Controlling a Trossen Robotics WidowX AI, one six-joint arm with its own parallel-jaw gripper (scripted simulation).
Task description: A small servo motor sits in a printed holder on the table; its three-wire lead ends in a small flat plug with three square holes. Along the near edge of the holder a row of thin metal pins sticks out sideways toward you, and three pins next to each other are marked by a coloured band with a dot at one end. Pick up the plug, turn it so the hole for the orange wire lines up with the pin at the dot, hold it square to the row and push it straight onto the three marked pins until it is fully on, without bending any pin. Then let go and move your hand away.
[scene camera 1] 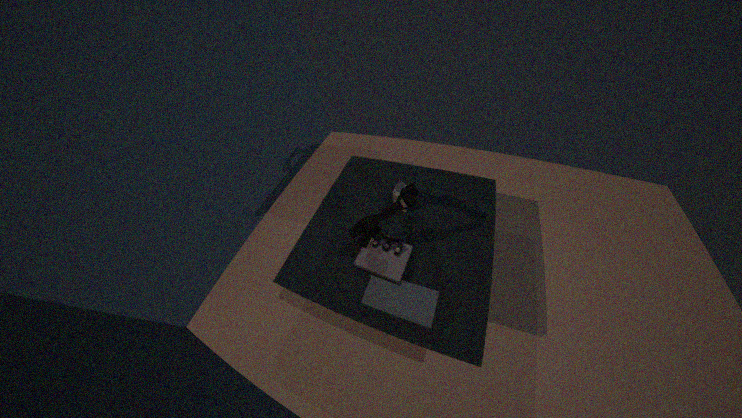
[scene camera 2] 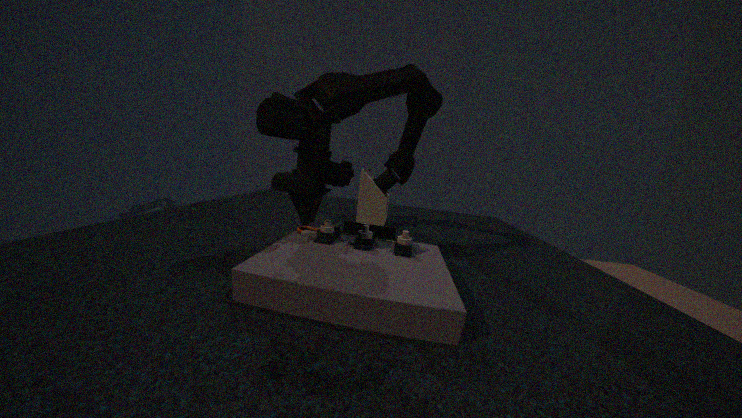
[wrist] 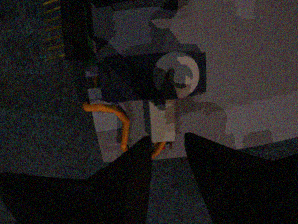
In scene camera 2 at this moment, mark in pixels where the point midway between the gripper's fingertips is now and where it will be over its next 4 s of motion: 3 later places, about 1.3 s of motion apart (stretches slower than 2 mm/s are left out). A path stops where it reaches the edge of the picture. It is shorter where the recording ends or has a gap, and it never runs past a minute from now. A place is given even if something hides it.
My gripper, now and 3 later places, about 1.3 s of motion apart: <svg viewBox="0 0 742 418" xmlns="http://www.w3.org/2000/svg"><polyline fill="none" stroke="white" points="307,223 310,207 362,200 368,220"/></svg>
